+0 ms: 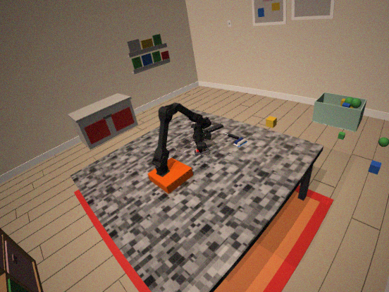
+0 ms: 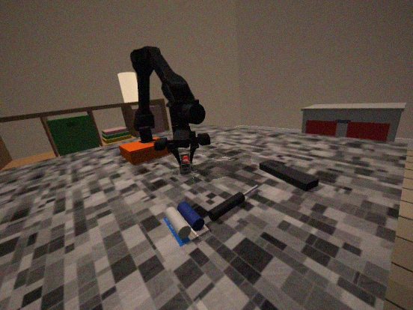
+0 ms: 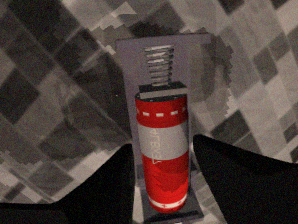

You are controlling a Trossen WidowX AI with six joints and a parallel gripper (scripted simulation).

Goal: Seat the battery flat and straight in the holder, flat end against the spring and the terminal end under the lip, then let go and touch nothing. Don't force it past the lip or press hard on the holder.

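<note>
My gripper tip is 10 mm below the battery. The rest, counted from my gripper tip: black remote: 310 mm ahead, 110 mm to the left; then dark screwdriver: 280 mm ahead, 60 mm to the right.
</note>
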